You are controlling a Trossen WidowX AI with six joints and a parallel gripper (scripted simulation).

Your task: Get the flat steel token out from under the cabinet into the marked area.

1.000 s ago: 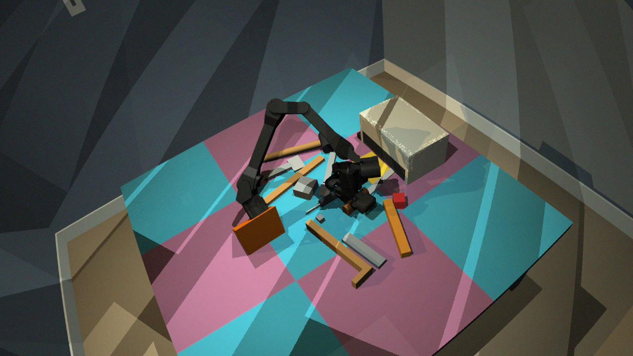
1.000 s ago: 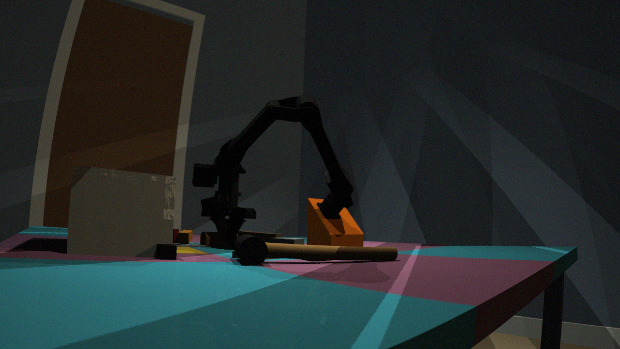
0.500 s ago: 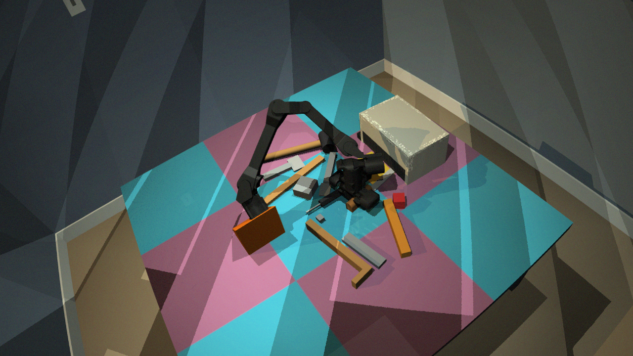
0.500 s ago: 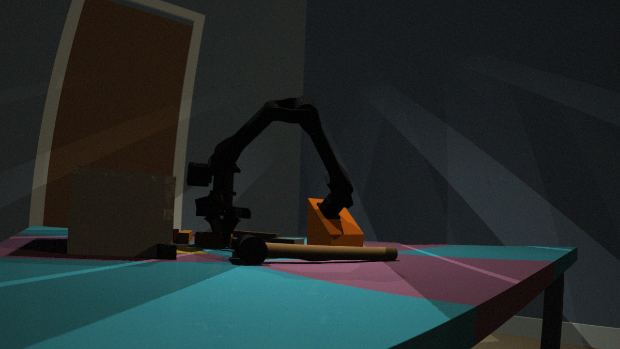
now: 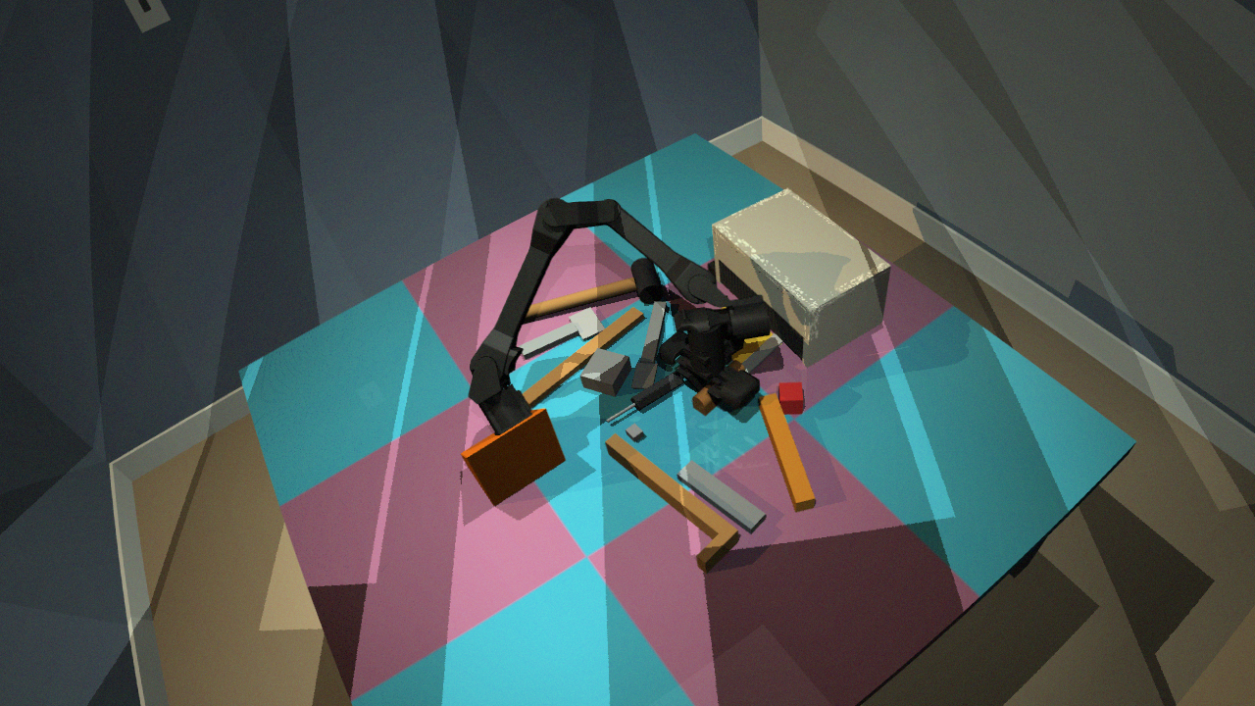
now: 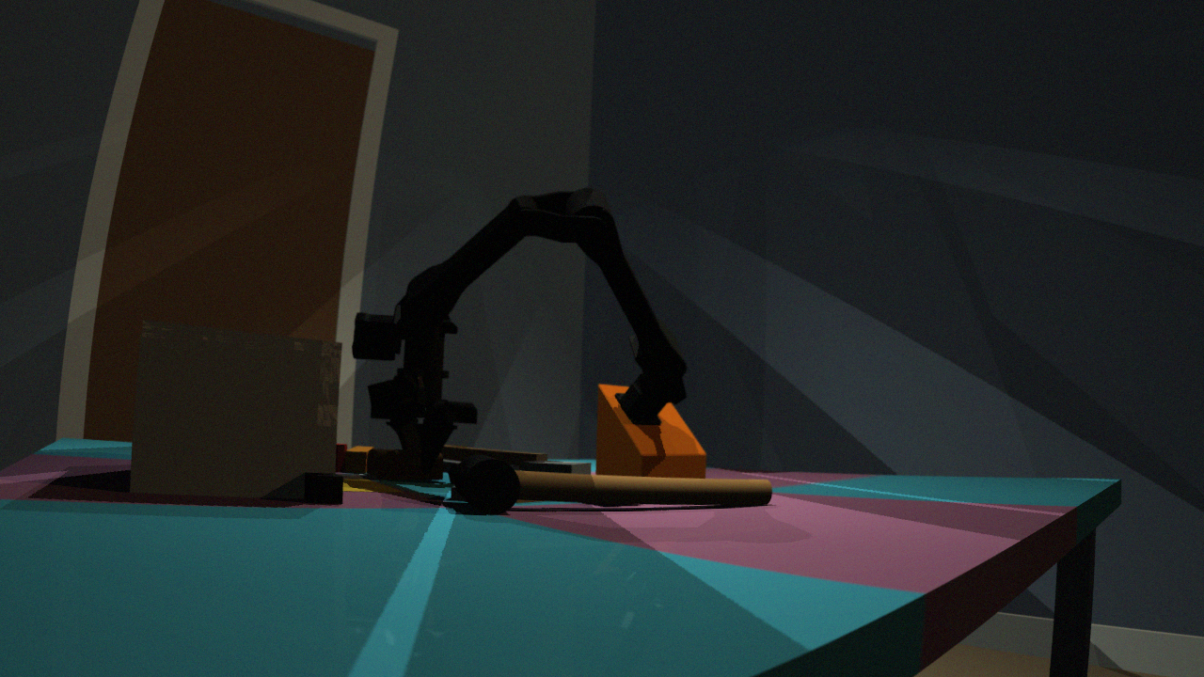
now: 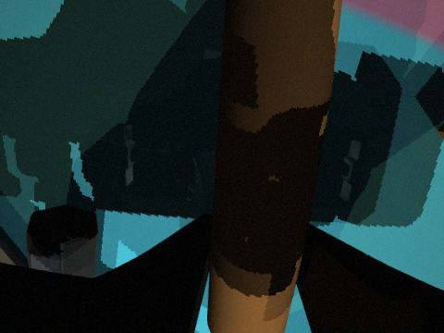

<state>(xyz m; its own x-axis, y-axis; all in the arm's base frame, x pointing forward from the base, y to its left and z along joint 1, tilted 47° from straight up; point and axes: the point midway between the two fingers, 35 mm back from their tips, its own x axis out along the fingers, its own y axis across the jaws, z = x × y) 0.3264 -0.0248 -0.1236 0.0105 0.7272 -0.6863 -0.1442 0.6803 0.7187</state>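
My gripper tip is now 15 cm past the small grey cube and 3 cm to the right of it. From my gripper tip the other things lie so: orange bar: 2 cm ahead, 17 cm to the right, 1 cm above; screwdriver: 10 cm behind, 8 cm to the left; red cube: 10 cm ahead, 10 cm to the right, 1 cm above.
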